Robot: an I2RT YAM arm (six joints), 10 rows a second.
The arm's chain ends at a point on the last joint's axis. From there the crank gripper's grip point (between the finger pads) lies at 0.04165 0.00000 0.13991 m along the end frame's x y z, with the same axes.
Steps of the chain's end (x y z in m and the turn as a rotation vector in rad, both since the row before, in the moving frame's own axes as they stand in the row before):
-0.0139 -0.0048 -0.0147 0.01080 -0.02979 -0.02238
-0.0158 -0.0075 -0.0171 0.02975 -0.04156 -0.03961
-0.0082 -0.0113 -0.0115 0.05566 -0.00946 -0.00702
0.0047 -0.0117 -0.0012 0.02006 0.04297 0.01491
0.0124 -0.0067 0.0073 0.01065 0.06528 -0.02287
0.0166 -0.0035 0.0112 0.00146 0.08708 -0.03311
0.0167 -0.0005 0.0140 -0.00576 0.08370 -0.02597
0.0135 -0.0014 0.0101 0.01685 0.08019 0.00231
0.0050 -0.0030 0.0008 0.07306 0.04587 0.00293
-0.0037 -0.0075 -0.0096 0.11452 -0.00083 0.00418
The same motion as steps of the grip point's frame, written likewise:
-0.0181 -0.0072 -0.0135 0.01080 -0.02979 -0.02238
-0.0218 -0.0132 -0.0156 0.02975 -0.04156 -0.03961
-0.0096 -0.0194 -0.0113 0.05566 -0.00946 -0.00702
0.0107 -0.0138 -0.0031 0.02006 0.04297 0.01491
0.0214 -0.0092 0.0043 0.01065 0.06528 -0.02287
0.0286 -0.0053 0.0070 0.00146 0.08708 -0.03311
0.0282 -0.0009 0.0100 -0.00576 0.08370 -0.02597
0.0246 -0.0036 0.0063 0.01685 0.08019 0.00231
0.0114 -0.0130 -0.0016 0.07306 0.04587 0.00293
-0.0038 -0.0233 -0.0105 0.11452 -0.00083 0.00418

